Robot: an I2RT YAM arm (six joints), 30 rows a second.
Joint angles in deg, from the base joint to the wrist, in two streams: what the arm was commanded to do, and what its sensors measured. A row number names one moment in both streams.
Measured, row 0:
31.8, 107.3, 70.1, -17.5, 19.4, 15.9
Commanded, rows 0 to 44:
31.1, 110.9, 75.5, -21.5, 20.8, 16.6
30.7, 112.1, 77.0, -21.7, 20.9, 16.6
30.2, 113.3, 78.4, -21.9, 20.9, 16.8
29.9, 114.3, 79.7, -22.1, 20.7, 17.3
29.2, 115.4, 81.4, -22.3, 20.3, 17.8
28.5, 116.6, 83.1, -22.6, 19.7, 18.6
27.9, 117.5, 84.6, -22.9, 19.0, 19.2
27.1, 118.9, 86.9, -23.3, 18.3, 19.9
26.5, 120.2, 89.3, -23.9, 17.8, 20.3
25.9, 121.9, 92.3, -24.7, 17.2, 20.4
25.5, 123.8, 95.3, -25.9, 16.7, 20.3
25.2, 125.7, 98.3, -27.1, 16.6, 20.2
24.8, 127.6, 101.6, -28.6, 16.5, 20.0
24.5, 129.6, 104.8, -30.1, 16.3, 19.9
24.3, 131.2, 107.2, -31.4, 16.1, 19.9
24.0, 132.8, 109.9, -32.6, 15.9, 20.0
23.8, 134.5, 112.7, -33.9, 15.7, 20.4
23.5, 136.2, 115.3, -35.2, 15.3, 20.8
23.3, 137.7, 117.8, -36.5, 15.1, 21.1
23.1, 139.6, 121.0, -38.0, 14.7, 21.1
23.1, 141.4, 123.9, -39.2, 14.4, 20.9
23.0, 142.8, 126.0, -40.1, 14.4, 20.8
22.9, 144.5, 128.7, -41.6, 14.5, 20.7
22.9, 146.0, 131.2, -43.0, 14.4, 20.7
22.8, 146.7, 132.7, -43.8, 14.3, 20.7
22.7, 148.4, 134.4, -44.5, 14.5, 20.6
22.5, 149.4, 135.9, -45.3, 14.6, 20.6
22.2, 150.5, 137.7, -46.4, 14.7, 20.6
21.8, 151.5, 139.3, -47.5, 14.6, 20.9
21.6, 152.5, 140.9, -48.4, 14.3, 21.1
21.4, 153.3, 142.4, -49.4, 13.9, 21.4
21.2, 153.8, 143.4, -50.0, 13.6, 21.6
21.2, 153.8, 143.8, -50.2, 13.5, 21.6
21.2, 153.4, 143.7, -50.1, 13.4, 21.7
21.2, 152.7, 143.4, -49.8, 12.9, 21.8
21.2, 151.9, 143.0, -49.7, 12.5, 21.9
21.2, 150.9, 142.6, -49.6, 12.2, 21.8
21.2, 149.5, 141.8, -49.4, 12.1, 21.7
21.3, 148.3, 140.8, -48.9, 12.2, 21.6
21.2, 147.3, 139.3, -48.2, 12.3, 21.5
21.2, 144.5, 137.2, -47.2, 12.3, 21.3
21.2, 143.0, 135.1, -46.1, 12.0, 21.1
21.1, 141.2, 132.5, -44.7, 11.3, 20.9
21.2, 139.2, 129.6, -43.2, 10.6, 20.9
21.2, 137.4, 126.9, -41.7, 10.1, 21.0
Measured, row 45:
21.0, 145.3, 131.2, -45.3, 11.7, 20.9
